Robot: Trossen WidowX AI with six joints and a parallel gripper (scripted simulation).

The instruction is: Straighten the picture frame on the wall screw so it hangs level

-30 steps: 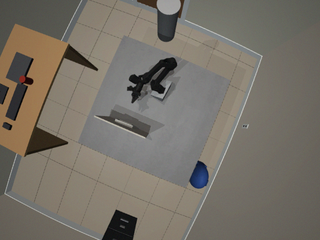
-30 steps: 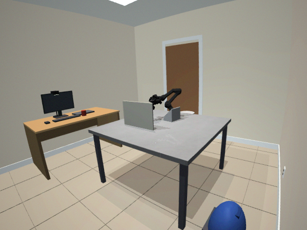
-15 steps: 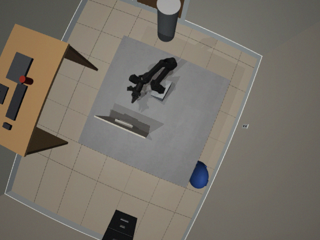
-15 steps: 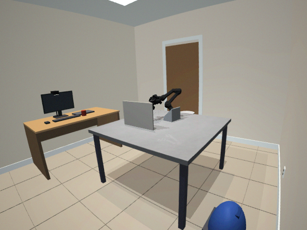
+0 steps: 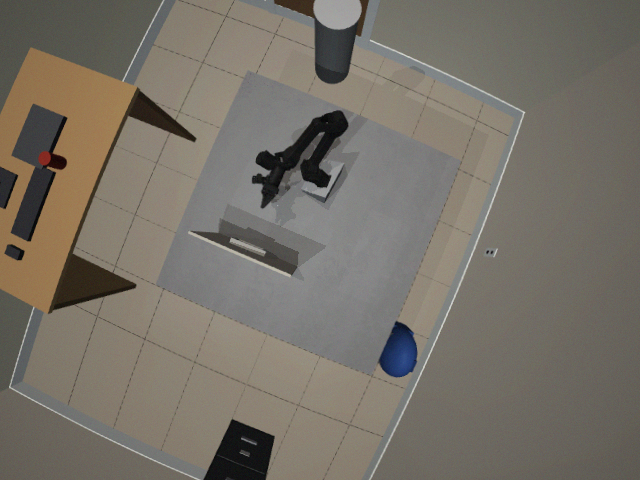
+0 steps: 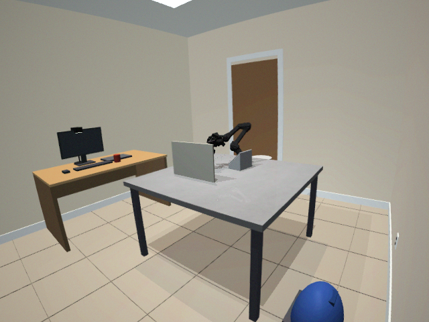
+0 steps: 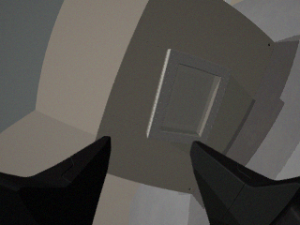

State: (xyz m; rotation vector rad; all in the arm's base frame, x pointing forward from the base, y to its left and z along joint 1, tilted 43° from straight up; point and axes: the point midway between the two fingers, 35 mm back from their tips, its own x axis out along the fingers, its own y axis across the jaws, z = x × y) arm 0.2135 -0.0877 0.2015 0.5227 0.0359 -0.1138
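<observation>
Right now the pale picture frame is 19 cm ahead of my gripper tip, 9 cm below it and 1 cm to the right of it. The rest, counted from my gripper tip: wall panel (20 cm ahead, 9 cm below).
</observation>
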